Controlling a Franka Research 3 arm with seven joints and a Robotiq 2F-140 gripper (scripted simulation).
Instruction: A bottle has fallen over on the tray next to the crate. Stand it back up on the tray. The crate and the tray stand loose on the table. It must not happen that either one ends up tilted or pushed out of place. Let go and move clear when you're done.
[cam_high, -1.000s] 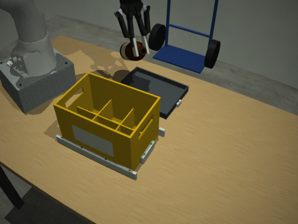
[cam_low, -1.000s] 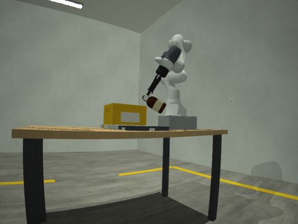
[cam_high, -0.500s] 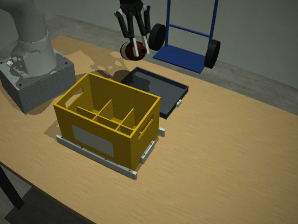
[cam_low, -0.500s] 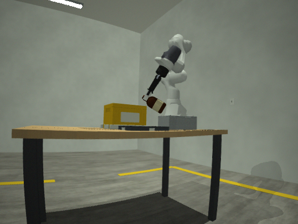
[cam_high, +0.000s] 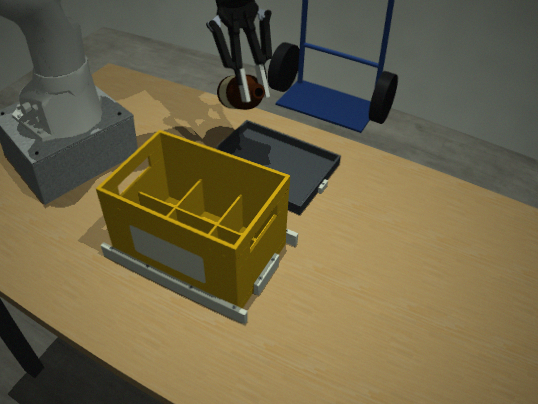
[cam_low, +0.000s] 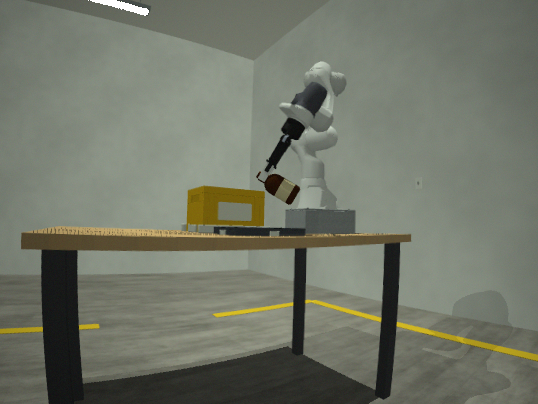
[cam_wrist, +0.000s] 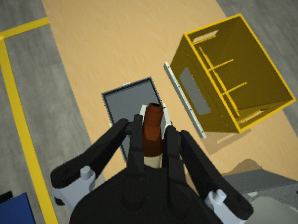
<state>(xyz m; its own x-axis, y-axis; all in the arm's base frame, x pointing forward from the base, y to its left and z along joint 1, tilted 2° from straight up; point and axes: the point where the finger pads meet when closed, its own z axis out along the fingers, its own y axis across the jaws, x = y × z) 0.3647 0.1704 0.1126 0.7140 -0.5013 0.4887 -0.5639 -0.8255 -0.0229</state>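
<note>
My gripper is now 40 mm above the bottle, 30 mm past it and 20 mm to the right of it. Round my hand: yellow crate: 260 mm to the right, 130 mm below, 40 mm ahead; tray: 200 mm below, 40 mm ahead, 20 mm to the left.
</note>
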